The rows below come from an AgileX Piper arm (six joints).
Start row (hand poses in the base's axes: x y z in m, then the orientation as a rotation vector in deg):
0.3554 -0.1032 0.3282 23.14 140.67 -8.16
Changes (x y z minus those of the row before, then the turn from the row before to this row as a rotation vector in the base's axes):
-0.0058 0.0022 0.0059 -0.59 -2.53 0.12
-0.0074 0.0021 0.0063 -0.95 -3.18 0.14
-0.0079 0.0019 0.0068 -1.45 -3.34 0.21
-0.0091 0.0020 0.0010 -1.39 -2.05 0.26
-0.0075 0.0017 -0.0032 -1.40 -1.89 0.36
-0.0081 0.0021 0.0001 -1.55 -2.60 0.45
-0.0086 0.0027 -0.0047 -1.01 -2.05 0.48
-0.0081 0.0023 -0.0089 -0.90 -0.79 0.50
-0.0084 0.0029 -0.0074 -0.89 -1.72 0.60
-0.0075 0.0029 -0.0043 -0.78 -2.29 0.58
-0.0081 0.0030 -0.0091 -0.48 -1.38 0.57
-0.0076 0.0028 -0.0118 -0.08 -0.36 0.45
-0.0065 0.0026 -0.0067 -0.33 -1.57 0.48
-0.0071 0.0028 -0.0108 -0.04 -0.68 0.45
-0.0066 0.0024 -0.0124 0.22 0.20 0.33
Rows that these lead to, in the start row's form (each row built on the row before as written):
0.3496 -0.1010 0.3341 22.68 138.11 -8.23
0.3422 -0.0989 0.3404 22.02 134.85 -8.57
0.3343 -0.0970 0.3472 21.04 131.36 -9.40
0.3252 -0.0950 0.3482 20.04 129.15 -10.40
0.3177 -0.0933 0.3450 18.93 127.10 -11.37
0.3096 -0.0912 0.3451 17.67 124.33 -12.29
0.3010 -0.0885 0.3404 16.67 122.19 -12.70
0.2929 -0.0862 0.3315 15.65 121.31 -13.21
0.2845 -0.0833 0.3241 14.60 119.51 -13.48
0.2770 -0.0804 0.3198 13.69 117.16 -13.54
0.2689 -0.0774 0.3107 12.91 115.76 -13.45
0.2613 -0.0746 0.2989 12.43 115.42 -13.19
0.2548 -0.0720 0.2922 11.86 113.84 -12.98
0.2477 -0.0692 0.2814 11.44 113.19 -12.63
0.2411 -0.0668 0.2690 11.24 113.44 -12.23

